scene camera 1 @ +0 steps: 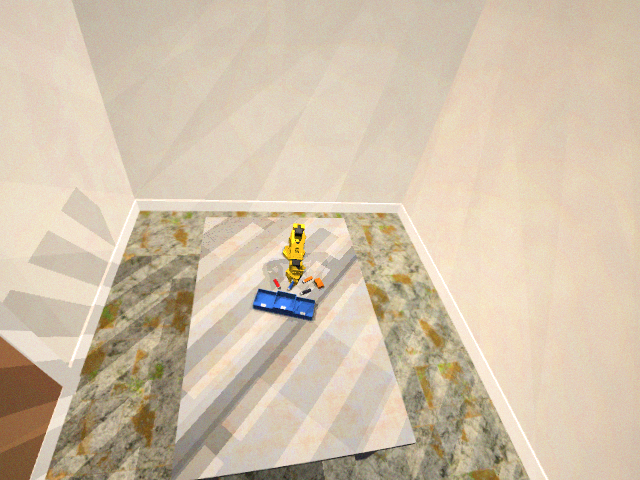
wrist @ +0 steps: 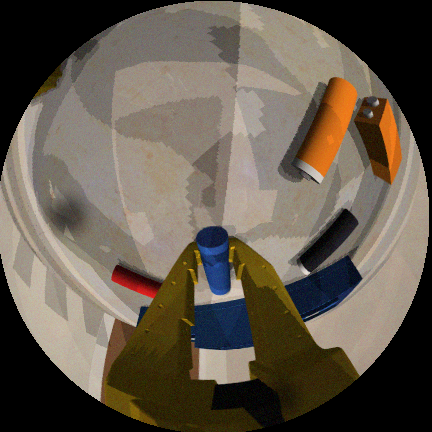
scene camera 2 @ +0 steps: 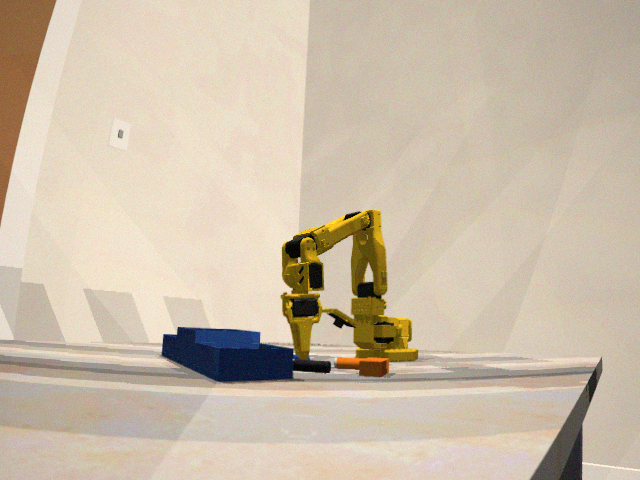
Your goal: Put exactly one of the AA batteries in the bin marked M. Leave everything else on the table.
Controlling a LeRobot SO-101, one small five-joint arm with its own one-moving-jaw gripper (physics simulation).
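Places are measured from the arm's base along level axes (x ahead, y up, z right), in metres.
Where they show: hand at its tool point: (scene camera 1: 291, 283) (wrist: 200, 249).
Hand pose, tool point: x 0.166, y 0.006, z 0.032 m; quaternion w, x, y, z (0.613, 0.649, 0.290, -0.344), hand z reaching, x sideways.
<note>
Each offset is from my tool point to the top centre of the thing. Level surfaces: height alone.
My gripper (scene camera 1: 293, 281) (scene camera 2: 302, 357) (wrist: 215, 253) is down at the table, its two jaws pressed on the sides of a blue cylindrical battery @[dx +0.017, dy +0.008, dz +0.003 m] (scene camera 1: 291, 285) (wrist: 215, 265). Other cylindrical batteries lie on the table: a red one @[dx +0.003, dy +0.008, dz +0.064 m] (scene camera 1: 276, 283) (wrist: 134, 281), a black one @[dx +0.052, dy +0.008, dz -0.061 m] (scene camera 1: 306, 291) (scene camera 2: 314, 366) (wrist: 328, 241) and an orange one @[dx -0.015, dy +0.008, dz -0.079 m] (scene camera 1: 308, 279) (scene camera 2: 347, 363) (wrist: 328, 127) with a silvery end. A blue three-compartment bin unit @[dx +0.118, dy +0.040, dz +0.041 m] (scene camera 1: 293, 312) (scene camera 2: 253, 364) (wrist: 222, 325) stands just beyond the batteries, with white labels whose letters are too small to read.
An orange block battery @[dx +0.009, dy +0.011, dz -0.128 m] (scene camera 1: 319, 283) (scene camera 2: 374, 366) (wrist: 382, 135) with two studs lies beside the orange cylinder, on the side away from the red battery. The black battery lies between the blue battery and one end of the bin unit. The table @[dy -0.007 m] (scene camera 1: 330, 372) has striped shadows.
</note>
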